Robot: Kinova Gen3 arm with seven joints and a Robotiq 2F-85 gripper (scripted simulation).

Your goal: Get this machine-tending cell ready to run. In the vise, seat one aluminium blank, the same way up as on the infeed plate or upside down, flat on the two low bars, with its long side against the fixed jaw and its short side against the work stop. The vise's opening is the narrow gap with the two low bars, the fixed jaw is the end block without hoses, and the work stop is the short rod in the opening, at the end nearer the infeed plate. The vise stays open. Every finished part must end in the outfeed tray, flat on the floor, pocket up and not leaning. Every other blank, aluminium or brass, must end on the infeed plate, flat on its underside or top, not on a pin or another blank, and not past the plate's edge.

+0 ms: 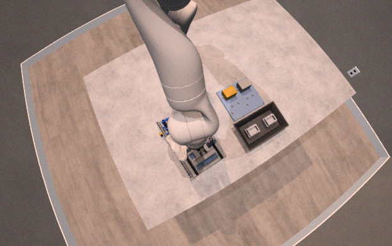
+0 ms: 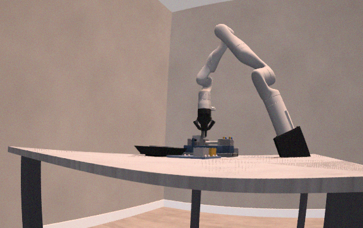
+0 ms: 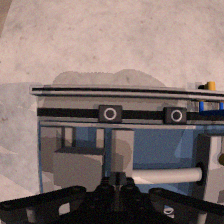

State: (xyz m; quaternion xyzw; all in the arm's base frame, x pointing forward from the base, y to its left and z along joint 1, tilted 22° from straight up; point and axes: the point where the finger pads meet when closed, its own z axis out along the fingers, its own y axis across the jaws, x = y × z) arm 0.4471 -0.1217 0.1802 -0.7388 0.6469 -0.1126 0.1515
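The aluminium blank is 30 mm ahead of my hand, 10 mm to the left of it and 20 mm below it. Round my hand: blue vise base 30 mm behind, 80 mm below; brass blank 160 mm behind, 260 mm to the left, 100 mm below.
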